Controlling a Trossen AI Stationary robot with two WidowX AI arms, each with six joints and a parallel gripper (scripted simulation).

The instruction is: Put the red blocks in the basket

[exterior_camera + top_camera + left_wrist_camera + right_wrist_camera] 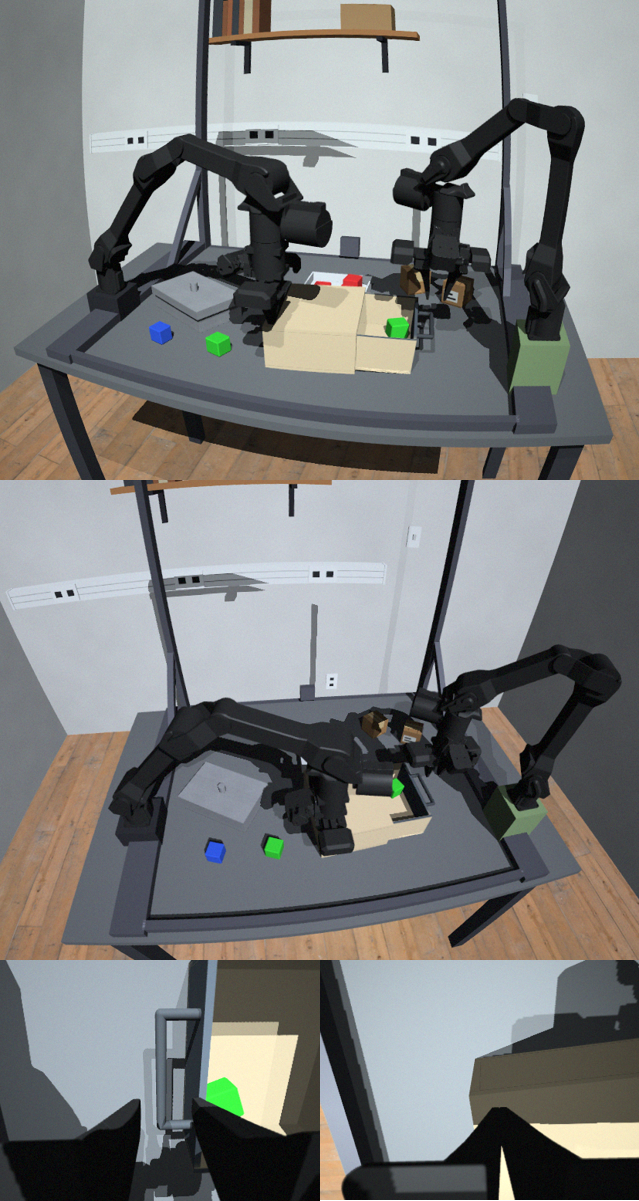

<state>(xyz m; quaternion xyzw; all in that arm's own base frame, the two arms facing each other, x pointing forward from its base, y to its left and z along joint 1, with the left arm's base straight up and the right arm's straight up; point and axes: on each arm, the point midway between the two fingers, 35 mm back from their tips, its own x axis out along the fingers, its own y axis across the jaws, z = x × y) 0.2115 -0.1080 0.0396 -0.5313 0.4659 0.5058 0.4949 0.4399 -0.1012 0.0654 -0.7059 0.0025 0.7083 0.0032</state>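
Note:
Now: the drawer 11 cm below my left hand, 9 cm to the right of it and 2 cm ahead of it. From my left hand the other things lie so: grey lid: 52 cm to the right, 10 cm below; white basket: 26 cm to the right, 19 cm behind, 13 cm below; light wooden cabinet: 18 cm to the right, 11 cm below, 3 cm ahead.
Right now the light wooden cabinet is 10 cm behind my right hand, 9 cm to the left of it and 8 cm below it. The rest, counted from my right hand: grey lid 25 cm to the right, 14 cm behind, 7 cm below; blue block 25 cm to the right, 10 cm below, 2 cm ahead; drawer 17 cm to the left, 12 cm behind, 9 cm below.

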